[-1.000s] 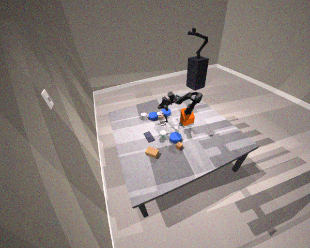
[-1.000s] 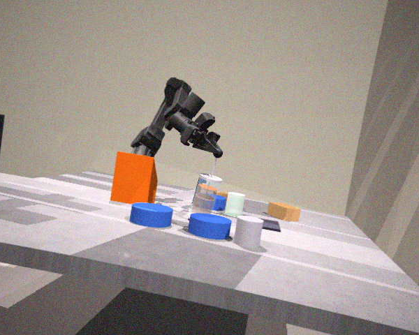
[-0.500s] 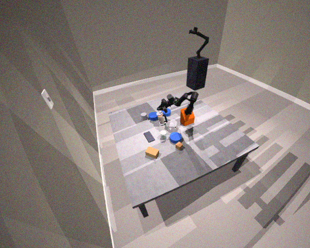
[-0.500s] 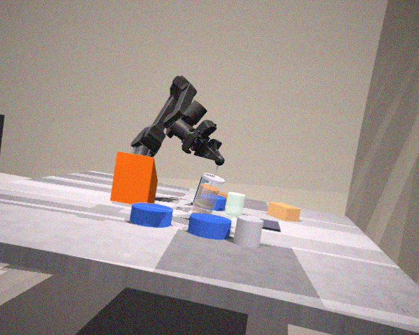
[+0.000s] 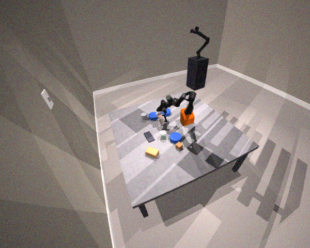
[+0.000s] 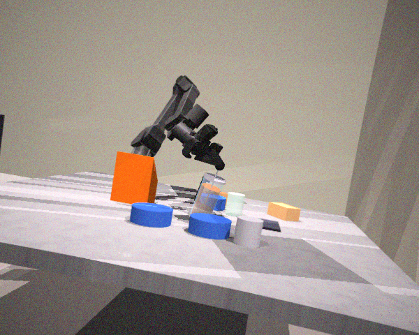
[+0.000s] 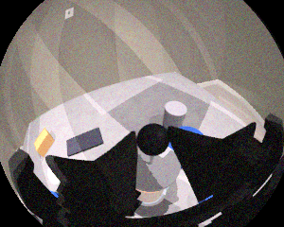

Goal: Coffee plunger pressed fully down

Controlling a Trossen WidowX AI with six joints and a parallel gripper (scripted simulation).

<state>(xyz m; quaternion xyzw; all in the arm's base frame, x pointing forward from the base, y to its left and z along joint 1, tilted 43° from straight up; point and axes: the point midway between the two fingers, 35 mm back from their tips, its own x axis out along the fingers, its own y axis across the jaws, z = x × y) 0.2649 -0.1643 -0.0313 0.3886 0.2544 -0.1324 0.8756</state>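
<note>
Right now my gripper tip is 90 mm above the coffee press, 30 mm to the right of it and 30 mm past it. Round my gripper tip: pale green cup (240 mm to the left, 150 mm below, 70 mm ahead); then tan block (370 mm to the left, 270 mm ahead, 170 mm below).
</note>
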